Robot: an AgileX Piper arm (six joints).
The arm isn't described. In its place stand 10 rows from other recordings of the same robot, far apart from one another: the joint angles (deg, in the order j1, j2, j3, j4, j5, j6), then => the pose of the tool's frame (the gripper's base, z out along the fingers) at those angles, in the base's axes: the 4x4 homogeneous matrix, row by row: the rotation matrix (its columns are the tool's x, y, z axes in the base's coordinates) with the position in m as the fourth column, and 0 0 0 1 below.
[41.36, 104.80, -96.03, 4.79, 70.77, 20.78] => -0.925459 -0.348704 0.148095 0.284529; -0.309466 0.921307 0.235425 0.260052; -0.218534 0.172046 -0.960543 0.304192; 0 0 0 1
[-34.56, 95.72, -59.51, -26.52, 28.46, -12.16] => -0.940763 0.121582 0.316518 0.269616; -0.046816 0.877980 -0.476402 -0.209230; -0.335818 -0.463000 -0.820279 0.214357; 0 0 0 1
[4.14, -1.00, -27.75, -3.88, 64.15, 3.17] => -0.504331 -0.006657 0.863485 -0.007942; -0.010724 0.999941 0.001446 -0.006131; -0.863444 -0.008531 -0.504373 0.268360; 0 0 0 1
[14.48, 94.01, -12.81, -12.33, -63.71, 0.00] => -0.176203 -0.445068 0.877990 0.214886; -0.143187 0.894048 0.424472 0.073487; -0.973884 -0.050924 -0.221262 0.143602; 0 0 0 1
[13.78, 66.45, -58.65, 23.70, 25.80, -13.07] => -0.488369 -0.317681 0.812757 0.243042; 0.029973 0.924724 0.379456 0.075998; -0.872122 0.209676 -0.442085 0.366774; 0 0 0 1
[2.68, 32.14, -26.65, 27.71, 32.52, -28.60] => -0.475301 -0.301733 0.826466 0.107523; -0.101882 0.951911 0.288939 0.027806; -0.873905 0.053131 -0.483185 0.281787; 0 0 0 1
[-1.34, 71.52, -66.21, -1.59, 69.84, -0.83] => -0.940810 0.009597 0.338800 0.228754; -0.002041 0.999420 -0.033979 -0.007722; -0.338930 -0.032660 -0.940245 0.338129; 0 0 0 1
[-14.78, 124.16, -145.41, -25.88, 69.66, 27.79] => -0.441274 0.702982 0.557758 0.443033; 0.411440 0.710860 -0.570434 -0.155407; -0.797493 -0.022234 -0.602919 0.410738; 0 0 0 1
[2.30, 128.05, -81.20, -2.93, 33.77, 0.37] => -0.965934 -0.067922 0.249716 0.428305; -0.074866 0.997024 -0.018407 0.014615; -0.247722 -0.036475 -0.968144 0.082549; 0 0 0 1
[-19.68, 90.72, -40.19, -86.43, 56.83, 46.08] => -0.994389 0.095965 0.044501 0.223910; 0.001010 0.429284 -0.903169 -0.160823; -0.105776 -0.898057 -0.426973 0.202489; 0 0 0 1
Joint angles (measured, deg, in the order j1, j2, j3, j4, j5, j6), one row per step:
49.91, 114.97, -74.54, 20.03, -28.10, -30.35
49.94, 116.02, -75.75, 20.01, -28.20, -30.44
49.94, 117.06, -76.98, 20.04, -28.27, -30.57
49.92, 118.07, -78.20, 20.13, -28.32, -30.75
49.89, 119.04, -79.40, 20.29, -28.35, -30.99
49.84, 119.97, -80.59, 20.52, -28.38, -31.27
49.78, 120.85, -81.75, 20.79, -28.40, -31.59
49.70, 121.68, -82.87, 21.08, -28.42, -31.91
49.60, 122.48, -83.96, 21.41, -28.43, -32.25
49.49, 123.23, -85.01, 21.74, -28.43, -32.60
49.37, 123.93, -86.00, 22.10, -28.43, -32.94
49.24, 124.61, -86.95, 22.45, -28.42, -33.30
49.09, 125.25, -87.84, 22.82, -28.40, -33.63
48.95, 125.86, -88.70, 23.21, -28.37, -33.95
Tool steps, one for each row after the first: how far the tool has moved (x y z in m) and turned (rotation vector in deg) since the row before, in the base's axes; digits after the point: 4 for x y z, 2 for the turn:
0.0029, 0.0038, -0.0019, 0.10, -0.25, 0.03
0.0031, 0.0036, -0.0018, 0.10, -0.24, -0.02
0.0032, 0.0034, -0.0017, 0.10, -0.23, -0.06
0.0031, 0.0031, -0.0016, 0.10, -0.22, -0.10
0.0032, 0.0029, -0.0014, 0.13, -0.22, -0.15
0.0032, 0.0026, -0.0012, 0.13, -0.23, -0.18
0.0032, 0.0023, -0.0011, 0.14, -0.22, -0.21
0.0032, 0.0021, -0.0010, 0.14, -0.20, -0.25
0.0031, 0.0018, -0.0009, 0.14, -0.21, -0.25
0.0031, 0.0016, -0.0008, 0.15, -0.17, -0.28
0.0030, 0.0014, -0.0009, 0.11, -0.17, -0.28
0.0030, 0.0011, -0.0009, 0.13, -0.12, -0.31
0.0029, 0.0010, -0.0009, 0.14, -0.09, -0.31

